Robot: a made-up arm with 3 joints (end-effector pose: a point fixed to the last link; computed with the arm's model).
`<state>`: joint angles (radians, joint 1 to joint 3).
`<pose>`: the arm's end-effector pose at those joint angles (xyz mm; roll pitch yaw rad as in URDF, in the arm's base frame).
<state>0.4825 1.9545 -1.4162</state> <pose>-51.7 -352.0 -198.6 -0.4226 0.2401 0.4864</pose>
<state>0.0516 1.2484 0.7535</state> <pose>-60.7 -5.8 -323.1 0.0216 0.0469 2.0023</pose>
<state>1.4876 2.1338 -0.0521</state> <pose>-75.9 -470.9 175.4 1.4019 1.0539 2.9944</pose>
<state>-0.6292 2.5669 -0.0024</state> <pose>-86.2 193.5 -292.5 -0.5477 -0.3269 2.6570</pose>
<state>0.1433 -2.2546 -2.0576</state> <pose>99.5 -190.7 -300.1 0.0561 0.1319 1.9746</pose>
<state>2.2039 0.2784 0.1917</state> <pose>47.3 -356.8 446.2 -2.2595 0.3738 -0.2920</pose>
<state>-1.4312 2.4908 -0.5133</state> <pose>-50.5 447.0 -28.5 -1.2294 -1.1422 2.8290</pose>
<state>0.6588 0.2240 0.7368</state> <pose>64.6 -283.9 -226.5 -0.4175 0.5256 0.8468</pose>
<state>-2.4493 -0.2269 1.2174</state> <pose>111.8 302.9 498.8 2.7148 -0.5631 -0.8652</pose>
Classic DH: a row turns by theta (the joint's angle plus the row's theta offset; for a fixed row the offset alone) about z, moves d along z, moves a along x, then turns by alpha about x. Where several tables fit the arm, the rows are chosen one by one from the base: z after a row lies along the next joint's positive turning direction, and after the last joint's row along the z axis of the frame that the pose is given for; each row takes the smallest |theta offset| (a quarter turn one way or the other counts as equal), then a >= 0, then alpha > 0; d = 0 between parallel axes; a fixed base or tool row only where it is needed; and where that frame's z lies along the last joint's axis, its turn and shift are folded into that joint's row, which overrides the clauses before.
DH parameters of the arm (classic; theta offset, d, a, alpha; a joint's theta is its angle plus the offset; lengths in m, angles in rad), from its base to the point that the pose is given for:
base (fixed): -1.5708 0.1438 0 1.5708
joint 1: 0 0.0112 0.1006 -1.5708
joint 2: -0.2293 0 -0.1082 0
joint 3: 0.7683 0 0.0754 0
tool (fixed): 1.0317 -0.4666 0 0

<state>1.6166 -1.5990 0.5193</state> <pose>54.6 -457.3 357.8 -1.6677 -1.0778 0.0854</pose>
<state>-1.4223 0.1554 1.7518</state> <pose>45.1 471.1 139.2 -1.1452 -1.2043 2.7412</pose>
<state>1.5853 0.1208 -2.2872</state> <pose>-74.8 -466.7 139.3 1.5966 -0.9749 3.1202</pose>
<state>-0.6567 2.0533 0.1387</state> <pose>-85.9 238.5 -261.5 -0.4217 -0.5195 2.3055</pose>
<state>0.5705 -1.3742 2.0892</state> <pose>168.6 -359.4 -180.0 -0.4512 0.3619 0.6310</pose>
